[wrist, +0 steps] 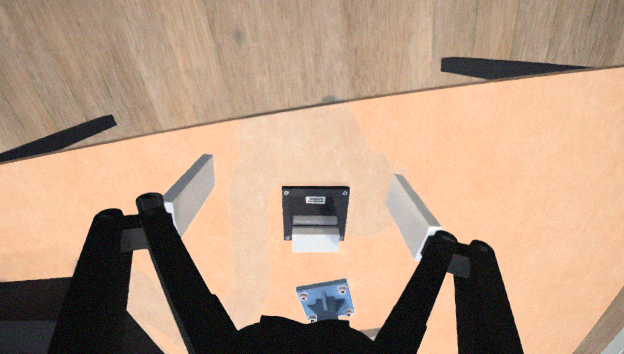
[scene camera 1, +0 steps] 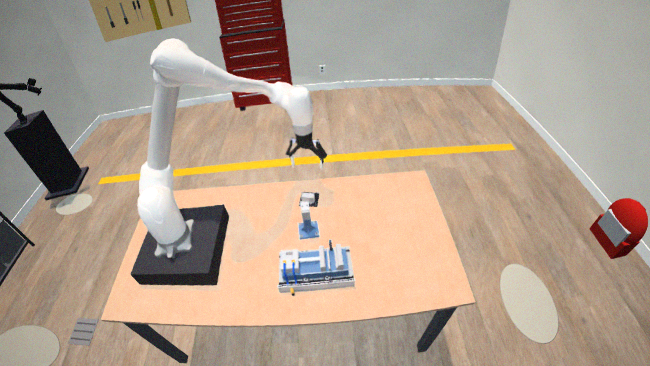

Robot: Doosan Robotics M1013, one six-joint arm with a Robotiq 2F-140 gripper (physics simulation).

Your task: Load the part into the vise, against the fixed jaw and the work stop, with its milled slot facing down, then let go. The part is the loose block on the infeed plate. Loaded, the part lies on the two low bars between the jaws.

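Places are measured from the arm's base along level axes (x back, y right, z up), in millimetres.
Where they show: gripper, fingertip midpoint: (wrist: 304,179) (scene camera 1: 307,166); arm's base, link origin: (scene camera 1: 175,238).
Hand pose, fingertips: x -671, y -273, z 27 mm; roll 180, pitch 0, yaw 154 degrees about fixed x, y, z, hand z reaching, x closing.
Note:
Things, the pixels of their top centre, and the offset from my fingertips. Level surfaces: height alone.
- light grey block, top centre: (wrist: 315,243) (scene camera 1: 307,195) dy +127, dx +30, dz -67 mm
- black infeed plate, top centre: (wrist: 314,216) (scene camera 1: 309,198) dy +115, dx +25, dz -106 mm
- grey vise, top centre: (scene camera 1: 313,257) dy +519, dx +80, dz -16 mm
- table, surface height: dz -115 mm
The part, a light grey block (scene camera 1: 307,197) (wrist: 315,240), lies on the black infeed plate (scene camera 1: 316,203) (wrist: 291,207) behind the blue stand. Its milled slot cannot be made out clearly. My gripper (scene camera 1: 307,164) (wrist: 304,179) is wide open and empty, high above the table. In the wrist view the part shows between the two fingers, farther below them. The blue and grey vise (scene camera 1: 310,272) stands at the front of the table, with two upright jaws at its right half and a thin dark post by them. The low bars are too small to tell.
A blue stand (scene camera 1: 308,230) (wrist: 325,298) with an upright grey post rises between the infeed plate and the vise; its upper part is hidden in the wrist view. The arm's black base block (scene camera 1: 177,277) is at the left of the table (scene camera 1: 400,240) (wrist: 525,175).

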